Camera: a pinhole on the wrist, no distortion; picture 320 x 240 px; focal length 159.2 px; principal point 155.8 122.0 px. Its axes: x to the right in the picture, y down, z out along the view. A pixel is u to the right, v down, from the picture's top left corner.
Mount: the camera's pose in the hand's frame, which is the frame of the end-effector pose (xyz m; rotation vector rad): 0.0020 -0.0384 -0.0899 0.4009 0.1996 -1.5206
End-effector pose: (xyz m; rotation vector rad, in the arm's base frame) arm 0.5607 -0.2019 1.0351 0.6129 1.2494 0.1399
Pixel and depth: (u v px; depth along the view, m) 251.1 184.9 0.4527
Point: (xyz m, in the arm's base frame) 0.7307 -0.6145 0.7305
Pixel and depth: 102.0 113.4 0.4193
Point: 0.8367 -0.4121 1.1303
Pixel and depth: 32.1 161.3 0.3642
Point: 0.9229 -0.2446 1.1163
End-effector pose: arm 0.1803 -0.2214 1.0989 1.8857 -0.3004 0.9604
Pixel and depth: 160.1 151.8 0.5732
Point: 0.5778 -0.4527 0.8541
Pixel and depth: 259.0 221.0 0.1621
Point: 0.3663 -0.1332 1.0281
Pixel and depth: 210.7 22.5 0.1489
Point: 0.1993 -0.1826 0.9266
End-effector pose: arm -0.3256 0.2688 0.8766 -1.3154 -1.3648 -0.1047
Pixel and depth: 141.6 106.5 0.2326
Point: -0.4978 0.2915 0.8639
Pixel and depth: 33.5 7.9 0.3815
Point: -0.5756 0.3380 0.4753
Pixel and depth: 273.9 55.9 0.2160
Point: -0.5725 0.1348 0.9500
